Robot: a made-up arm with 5 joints. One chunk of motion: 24 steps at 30 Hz.
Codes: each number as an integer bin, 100 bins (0 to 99) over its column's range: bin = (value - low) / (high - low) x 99, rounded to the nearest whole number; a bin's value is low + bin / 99 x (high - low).
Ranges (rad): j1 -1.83..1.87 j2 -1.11..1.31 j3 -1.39..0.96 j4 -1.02..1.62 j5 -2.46..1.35
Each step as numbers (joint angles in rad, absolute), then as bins.
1 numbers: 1.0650 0.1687 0.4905 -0.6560 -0.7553
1 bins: 77 52 79 14 44
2 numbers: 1.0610 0.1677 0.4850 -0.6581 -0.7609
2 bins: 77 52 79 14 44
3 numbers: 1.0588 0.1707 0.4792 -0.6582 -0.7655
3 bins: 77 52 79 14 44
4 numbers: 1.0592 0.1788 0.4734 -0.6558 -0.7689
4 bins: 77 53 79 14 44
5 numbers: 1.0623 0.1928 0.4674 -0.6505 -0.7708
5 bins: 77 53 78 14 44
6 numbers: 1.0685 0.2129 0.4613 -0.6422 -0.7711
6 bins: 78 54 78 14 44
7 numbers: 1.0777 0.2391 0.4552 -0.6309 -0.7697
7 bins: 78 55 78 15 44
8 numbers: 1.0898 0.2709 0.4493 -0.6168 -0.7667
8 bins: 78 56 77 15 44
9 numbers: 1.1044 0.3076 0.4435 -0.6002 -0.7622
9 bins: 79 58 77 16 44
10 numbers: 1.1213 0.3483 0.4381 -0.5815 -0.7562
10 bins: 79 60 77 16 44
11 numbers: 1.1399 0.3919 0.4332 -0.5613 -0.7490
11 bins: 79 61 77 17 44
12 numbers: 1.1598 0.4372 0.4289 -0.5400 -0.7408
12 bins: 80 63 77 18 45
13 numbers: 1.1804 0.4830 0.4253 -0.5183 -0.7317
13 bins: 81 65 76 19 45
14 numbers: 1.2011 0.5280 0.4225 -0.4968 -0.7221
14 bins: 81 67 76 20 45
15 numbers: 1.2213 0.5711 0.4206 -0.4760 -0.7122
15 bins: 82 69 76 20 45
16 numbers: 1.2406 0.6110 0.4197 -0.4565 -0.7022
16 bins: 82 70 76 21 46
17 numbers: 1.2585 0.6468 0.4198 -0.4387 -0.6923
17 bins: 83 72 76 22 46
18 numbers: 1.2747 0.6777 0.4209 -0.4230 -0.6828
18 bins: 83 73 76 22 46
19 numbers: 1.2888 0.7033 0.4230 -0.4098 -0.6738
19 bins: 83 74 76 23 46
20 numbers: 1.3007 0.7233 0.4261 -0.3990 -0.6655
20 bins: 84 75 77 23 47
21 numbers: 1.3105 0.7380 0.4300 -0.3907 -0.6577
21 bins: 84 76 77 24 47
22 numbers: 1.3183 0.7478 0.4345 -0.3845 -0.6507
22 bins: 84 76 77 24 47
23 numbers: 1.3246 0.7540 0.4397 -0.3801 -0.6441
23 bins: 84 76 77 24 47
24 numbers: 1.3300 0.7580 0.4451 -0.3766 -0.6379
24 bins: 85 76 77 24 47
